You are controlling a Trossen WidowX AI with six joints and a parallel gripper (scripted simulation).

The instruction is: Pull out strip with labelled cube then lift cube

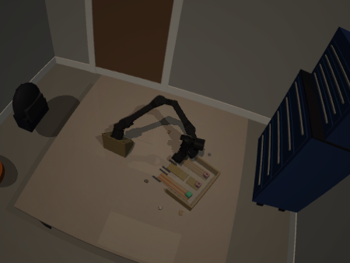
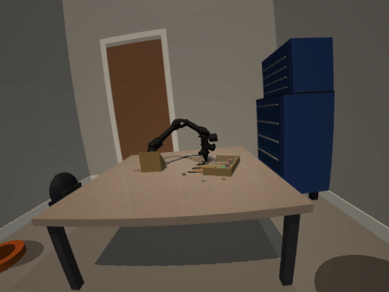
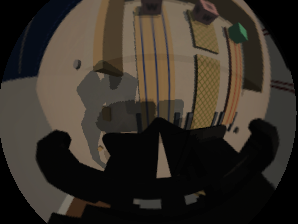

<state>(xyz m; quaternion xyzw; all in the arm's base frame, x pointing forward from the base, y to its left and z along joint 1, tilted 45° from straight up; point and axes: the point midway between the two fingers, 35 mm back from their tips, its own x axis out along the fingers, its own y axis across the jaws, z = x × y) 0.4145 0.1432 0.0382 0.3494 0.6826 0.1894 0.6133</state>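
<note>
The long strip lies 90 mm ahead of my gripper tip, 20 mm to the right of it and 20 mm below it.
</note>
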